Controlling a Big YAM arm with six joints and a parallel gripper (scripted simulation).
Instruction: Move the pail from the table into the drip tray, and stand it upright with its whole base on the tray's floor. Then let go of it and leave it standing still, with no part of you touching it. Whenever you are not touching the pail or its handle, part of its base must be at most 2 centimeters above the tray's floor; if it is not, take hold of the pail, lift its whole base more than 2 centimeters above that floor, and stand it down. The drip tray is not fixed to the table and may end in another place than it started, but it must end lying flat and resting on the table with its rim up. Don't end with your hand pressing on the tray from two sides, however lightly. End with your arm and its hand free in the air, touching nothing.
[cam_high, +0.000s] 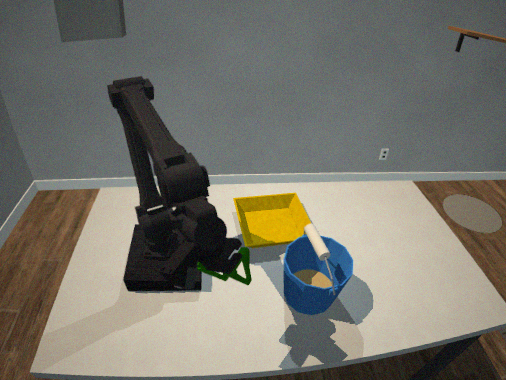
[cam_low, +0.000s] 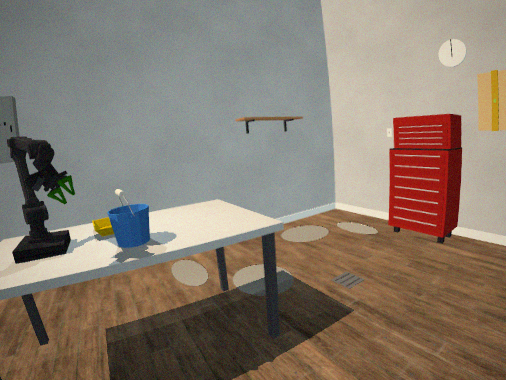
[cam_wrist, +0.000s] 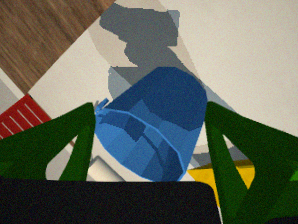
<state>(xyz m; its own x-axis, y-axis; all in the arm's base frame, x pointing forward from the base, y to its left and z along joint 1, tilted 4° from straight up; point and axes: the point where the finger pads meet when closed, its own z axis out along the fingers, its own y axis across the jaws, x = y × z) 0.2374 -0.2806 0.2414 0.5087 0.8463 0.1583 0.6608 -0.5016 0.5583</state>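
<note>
Now: hand 220 mm short of the pail handle, 140 mm to the right of it and 70 mm above it. The rest, counted from my hand: blue pail 220 mm ahead, 140 mm to the left, 130 mm below; yellow drip tray 140 mm ahead, 450 mm to the left, 260 mm below.
</note>
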